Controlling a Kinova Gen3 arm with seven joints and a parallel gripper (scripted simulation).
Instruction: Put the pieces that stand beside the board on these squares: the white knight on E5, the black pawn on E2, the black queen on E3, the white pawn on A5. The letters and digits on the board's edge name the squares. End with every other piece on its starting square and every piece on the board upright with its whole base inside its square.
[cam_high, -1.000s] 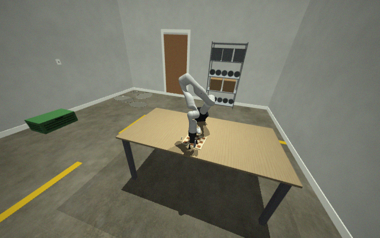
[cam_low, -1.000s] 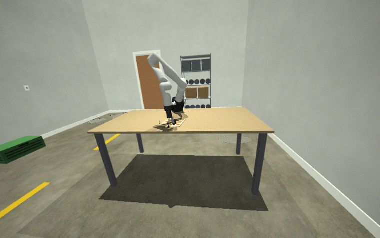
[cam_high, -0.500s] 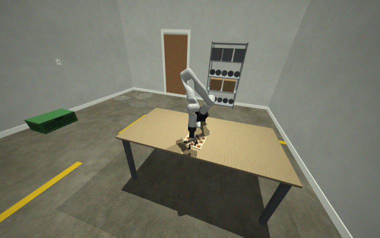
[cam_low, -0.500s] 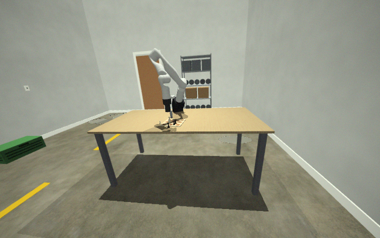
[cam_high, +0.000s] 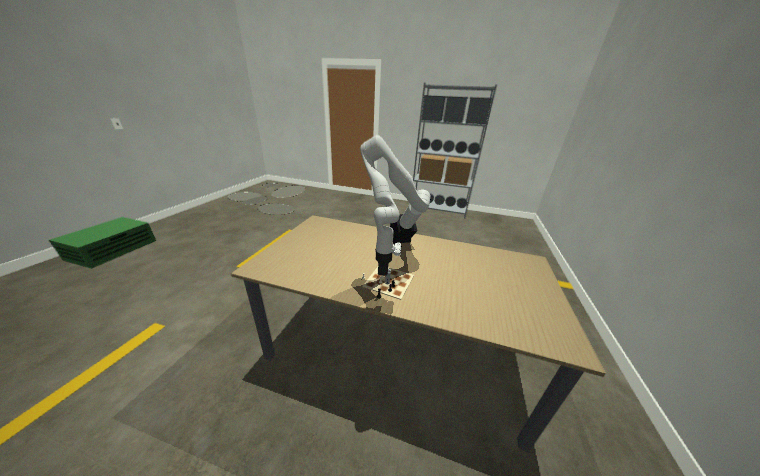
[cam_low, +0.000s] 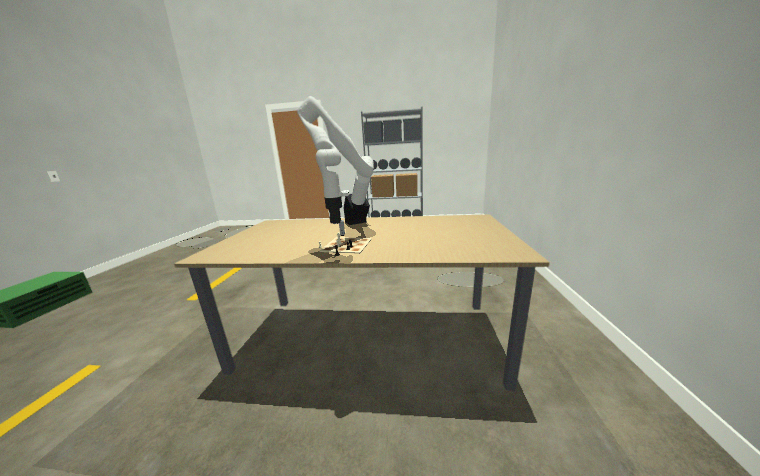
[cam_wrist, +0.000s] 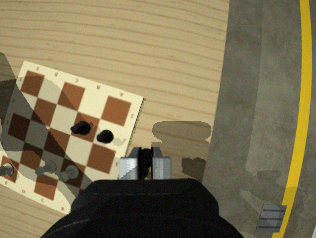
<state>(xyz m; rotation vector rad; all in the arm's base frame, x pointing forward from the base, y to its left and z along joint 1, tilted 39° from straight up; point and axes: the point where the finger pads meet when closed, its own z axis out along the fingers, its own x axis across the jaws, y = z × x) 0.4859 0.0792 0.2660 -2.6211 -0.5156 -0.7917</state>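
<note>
Right now the chessboard is 13 cm behind my hand, 12 cm below it and 6 cm to the right of it. From my hand the other things lie so: black pawn 1 cm below; then black queen 10 cm below, 4 cm to the right, 1 cm ahead; then white pawn 19 cm to the right, 11 cm below, 6 cm behind.
</note>
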